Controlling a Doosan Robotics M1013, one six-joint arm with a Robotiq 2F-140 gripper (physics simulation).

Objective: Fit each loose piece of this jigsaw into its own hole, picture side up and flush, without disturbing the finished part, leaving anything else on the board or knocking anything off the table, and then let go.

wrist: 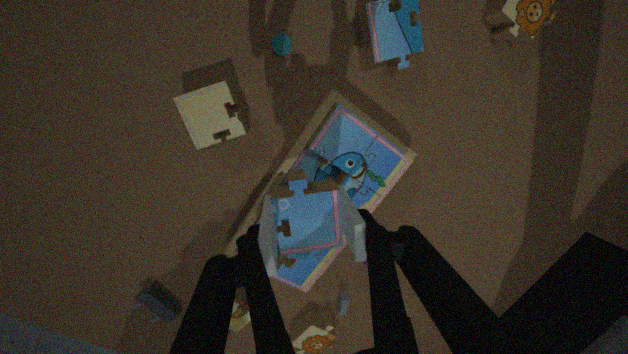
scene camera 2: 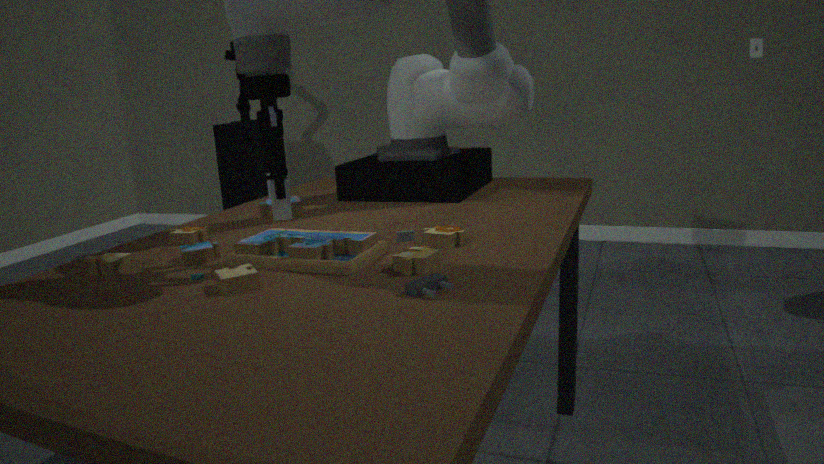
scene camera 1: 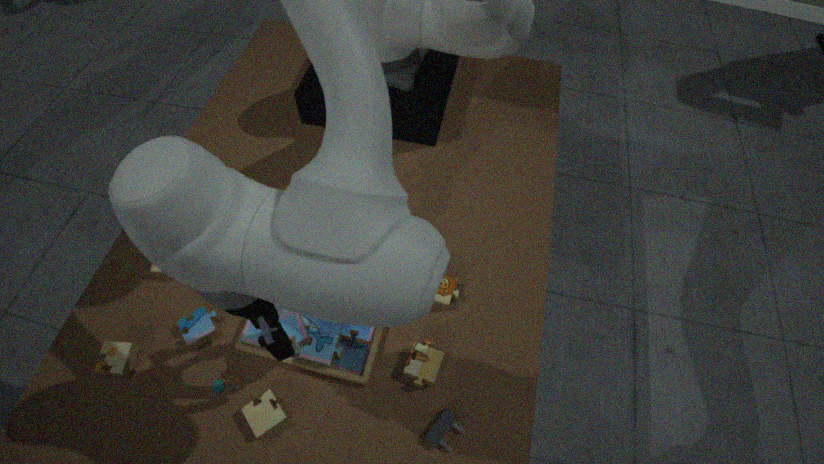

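My gripper (scene camera 2: pixel 281 208) (wrist: pixel 305 204) is shut on a blue jigsaw piece with a pink border (scene camera 1: pixel 300 326) (wrist: pixel 306 217), picture side up. It holds the piece above the board (scene camera 1: pixel 331 373) (scene camera 2: pixel 305 266) (wrist: pixel 374 126), over its near part in the wrist view. The piece looks turned relative to the frame and hides part of the board. The finished fish picture (wrist: pixel 350 162) shows beyond it. A dark open hole (scene camera 1: pixel 350 352) is at the board's right end in scene camera 1. Another blue piece (scene camera 1: pixel 197 325) (scene camera 2: pixel 197 247) (wrist: pixel 392 35) lies picture side up beside the board.
Around the board lie a plain cream piece (scene camera 1: pixel 263 413) (wrist: pixel 207 115), a lion piece (scene camera 1: pixel 445 286) (scene camera 2: pixel 442 231) (wrist: pixel 315 342), other cream pieces (scene camera 1: pixel 426 364) (scene camera 1: pixel 118 356), a teal disc (scene camera 1: pixel 217 386) (wrist: pixel 281 44) and a grey pronged object (scene camera 1: pixel 441 427) (scene camera 2: pixel 423 285) (wrist: pixel 159 300).
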